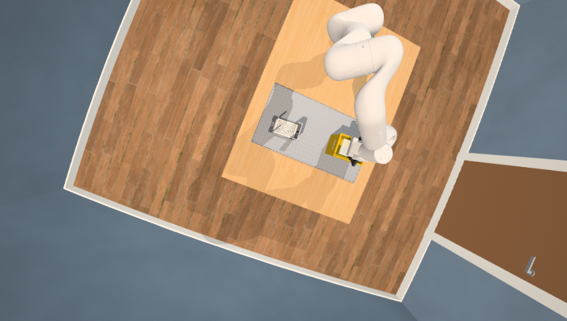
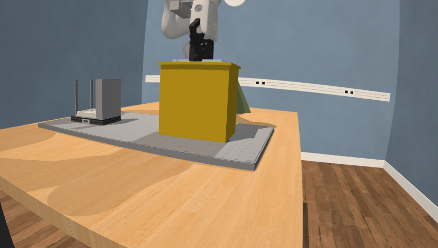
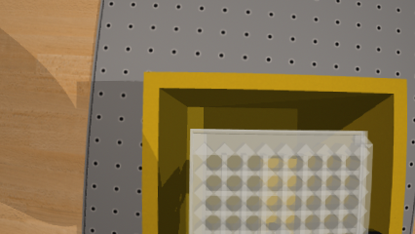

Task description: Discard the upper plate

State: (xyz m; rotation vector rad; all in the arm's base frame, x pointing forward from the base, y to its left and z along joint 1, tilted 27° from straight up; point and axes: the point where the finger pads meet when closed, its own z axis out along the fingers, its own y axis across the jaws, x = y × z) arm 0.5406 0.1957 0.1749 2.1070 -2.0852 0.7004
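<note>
Right now my hand is 10 cm above the yellow plastics bin W1. Also, from my hand: clear 96-well plate: 1 cm below; then grey wall: 30 cm to the right, 11 cm below, 1 cm behind.
</note>
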